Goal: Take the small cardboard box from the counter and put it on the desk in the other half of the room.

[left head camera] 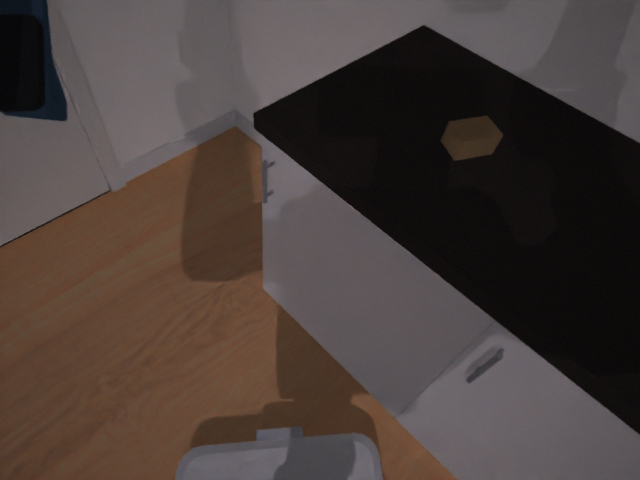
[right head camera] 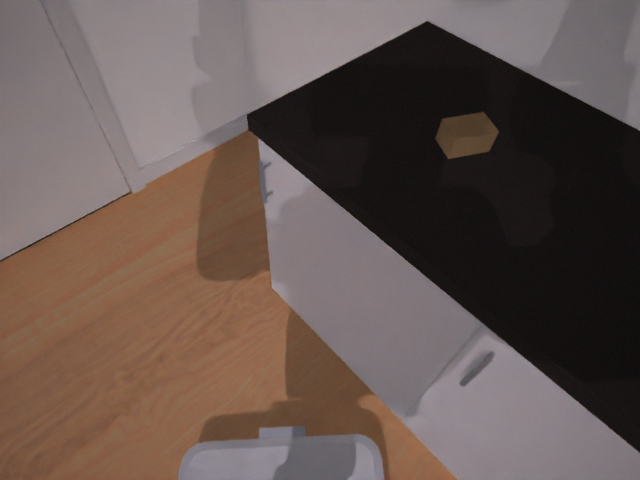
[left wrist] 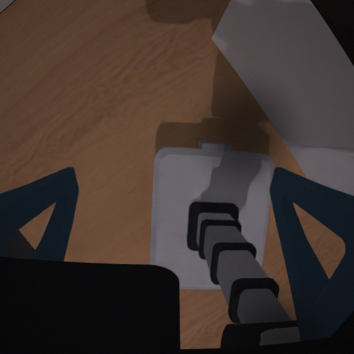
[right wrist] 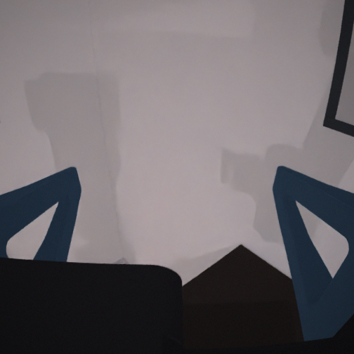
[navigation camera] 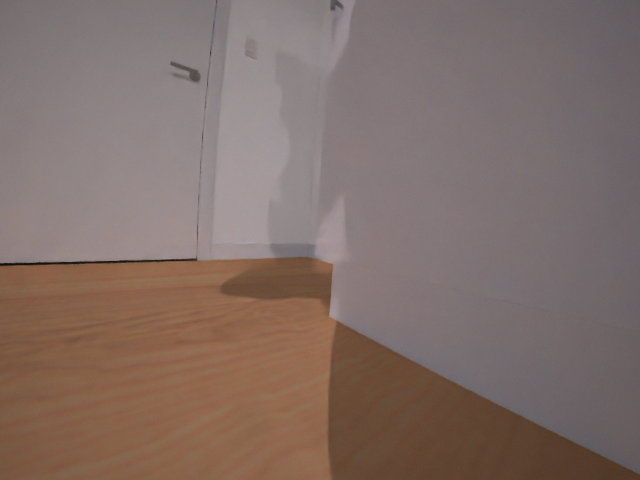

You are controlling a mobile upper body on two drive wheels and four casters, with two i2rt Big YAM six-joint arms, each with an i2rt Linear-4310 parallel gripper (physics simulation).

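Places are measured from the left arm's base along level axes (x ahead, y left, z up), in metres.
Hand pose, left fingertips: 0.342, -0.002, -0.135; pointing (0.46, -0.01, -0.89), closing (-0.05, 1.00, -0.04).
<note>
After its pixels a point has its place, as x, y, z.
The small cardboard box [left head camera: 471,138] {0.692, -0.582, -0.450} [right head camera: 467,135] {0.693, -0.588, -0.450} lies on the dark counter [left head camera: 372,170] {0.655, -0.392, -0.500} [right head camera: 372,175] {0.640, -0.410, -0.500}, toward its far end, at the upper right of both head views. The counter's corner [right wrist: 240,290] also shows low in the right wrist view; the box does not show there. My left gripper [left wrist: 174,178] is open and empty, high above the robot's base; part of it shows at the top left of the left head view. My right gripper [right wrist: 176,177] is open and empty, facing the wall, with the counter corner below. The desk does not show in these views.
White cabinet fronts [left head camera: 361,289] {0.560, -0.412, -0.795} [right head camera: 361,279] {0.560, -0.412, -0.747} [navigation camera: 480,180] {0.590, -0.387, -1.125} stand close at the right of the robot's base [left head camera: 279,462] {0.264, -0.220, -1.149} [right head camera: 281,462] {0.260, -0.224, -1.150} [left wrist: 175,220]. A door [navigation camera: 103,129] {1.158, 0.760, -0.840} and walls close off the far side. A framed picture [right wrist: 337,75] hangs on the wall.
</note>
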